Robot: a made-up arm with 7 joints. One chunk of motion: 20 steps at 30 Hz.
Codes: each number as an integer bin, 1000 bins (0 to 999) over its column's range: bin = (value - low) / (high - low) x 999, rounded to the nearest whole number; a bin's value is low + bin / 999 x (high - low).
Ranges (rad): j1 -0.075..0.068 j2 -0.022..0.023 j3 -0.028..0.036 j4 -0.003..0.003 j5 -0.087..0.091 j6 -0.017..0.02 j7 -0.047..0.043
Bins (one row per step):
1: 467 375 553 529 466 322 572
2: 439 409 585 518 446 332 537
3: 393 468 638 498 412 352 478
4: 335 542 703 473 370 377 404
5: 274 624 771 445 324 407 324
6: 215 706 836 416 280 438 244
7: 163 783 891 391 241 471 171
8: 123 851 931 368 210 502 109
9: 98 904 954 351 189 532 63
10: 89 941 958 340 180 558 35
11: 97 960 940 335 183 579 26
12: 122 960 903 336 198 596 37
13: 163 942 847 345 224 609 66
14: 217 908 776 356 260 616 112
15: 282 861 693 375 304 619 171
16: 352 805 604 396 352 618 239
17: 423 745 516 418 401 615 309
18: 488 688 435 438 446 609 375
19: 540 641 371 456 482 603 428
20: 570 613 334 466 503 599 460
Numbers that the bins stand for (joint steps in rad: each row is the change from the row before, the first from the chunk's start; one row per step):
1: -0.00815 -0.00511 0.00743 0.00018 -0.00397 -0.00507 0.00453
2: -0.01216 -0.00358 0.00948 0.00011 -0.00753 -0.00470 0.00138
3: -0.01874 -0.00092 0.01287 -0.00001 -0.01359 -0.00396 -0.00394
4: -0.02705 0.00241 0.01704 -0.00016 -0.02107 -0.00304 -0.01060
5: -0.03578 0.00611 0.02139 -0.00033 -0.02927 -0.00193 -0.01781
6: -0.04422 0.00980 0.02556 -0.00050 -0.03711 -0.00078 -0.02502
7: -0.05167 0.01327 0.02908 -0.00065 -0.04406 0.00044 -0.03159
8: -0.05739 0.01633 0.03164 -0.00079 -0.04958 0.00159 -0.03718
9: -0.06097 0.01872 0.03312 -0.00089 -0.05332 0.00270 -0.04132
10: -0.06226 0.02039 0.03337 -0.00096 -0.05493 0.00367 -0.04385
11: -0.06112 0.02124 0.03222 -0.00099 -0.05439 0.00444 -0.04466
12: -0.05754 0.02124 0.02985 -0.00098 -0.05172 0.00507 -0.04367
13: -0.05167 0.02043 0.02626 -0.00093 -0.04709 0.00556 -0.04105
14: -0.04394 0.01890 0.02171 -0.00086 -0.04067 0.00581 -0.03691
15: -0.03463 0.01678 0.01640 -0.00075 -0.03283 0.00593 -0.03159
16: -0.02461 0.01426 0.01069 -0.00062 -0.02428 0.00589 -0.02547
17: -0.01445 0.01156 0.00506 -0.00049 -0.01555 0.00578 -0.01916
18: -0.00515 0.00899 -0.00013 -0.00037 -0.00753 0.00556 -0.01322
19: 0.00230 0.00687 -0.00423 -0.00026 -0.00112 0.00533 -0.00844
20: 0.00659 0.00561 -0.00660 -0.00020 0.00262 0.00519 -0.00556

